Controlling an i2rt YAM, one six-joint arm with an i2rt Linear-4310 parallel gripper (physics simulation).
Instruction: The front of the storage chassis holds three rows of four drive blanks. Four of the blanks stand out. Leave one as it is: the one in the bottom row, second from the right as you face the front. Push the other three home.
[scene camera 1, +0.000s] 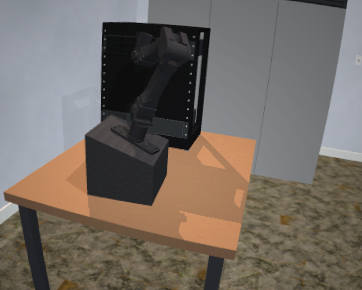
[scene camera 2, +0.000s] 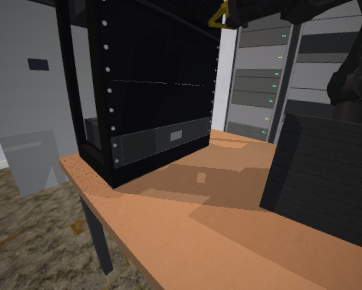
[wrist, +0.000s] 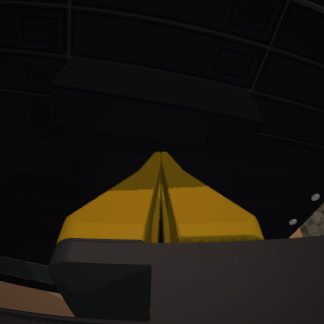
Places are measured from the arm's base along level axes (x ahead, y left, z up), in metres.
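Pixels of known places: gripper, fingertip midpoint: (scene camera 2: 209, 24) (wrist: 160, 162); arm's base at its link origin: (scene camera 1: 134, 140) (scene camera 2: 342, 134).
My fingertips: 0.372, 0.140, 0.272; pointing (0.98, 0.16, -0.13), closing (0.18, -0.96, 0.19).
For each thing: its middle in the pictures, then the offset to it from my fingertips, as dx, dy, dz. "*": a spot on its surface instead. Level surfaces: height alone.
- black rack at a spot on its surface: (scene camera 2: 103, 95) * +0.013, +0.313, -0.213
- wooden table at its surface level: dz -0.470
- grey panel at the middle of its body: (scene camera 2: 175, 135) (scene camera 1: 143, 123) +0.056, +0.070, -0.358
The storage chassis (scene camera 1: 116, 45) (wrist: 69, 30) is dark, high in the rack. In the wrist view, the bottom-row drive blank second from the right (wrist: 150, 112) stands out as a long box, with its top and front face showing. The visible parts of the blank above it (wrist: 165, 45), the bottom-row blank to its left (wrist: 30, 75) and the bottom-row blank to its right (wrist: 290, 97) look flush. The far left of the chassis is out of the wrist view. My gripper (scene camera 2: 213, 23) (wrist: 160, 162) is shut and empty, its yellow tips appearing just below the protruding blank; contact cannot be told. The arm hides it in scene camera 1.
The black rack (scene camera 1: 104, 80) (scene camera 2: 103, 95) stands on the wooden table (scene camera 1: 210, 227) (scene camera 2: 240, 250), with a grey panel (scene camera 1: 170, 128) (scene camera 2: 150, 145) low on its front. The arm's dark base block (scene camera 1: 125, 172) (scene camera 2: 315, 175) stands in front of it. Server cabinets (scene camera 2: 255, 75) stand beyond the table.
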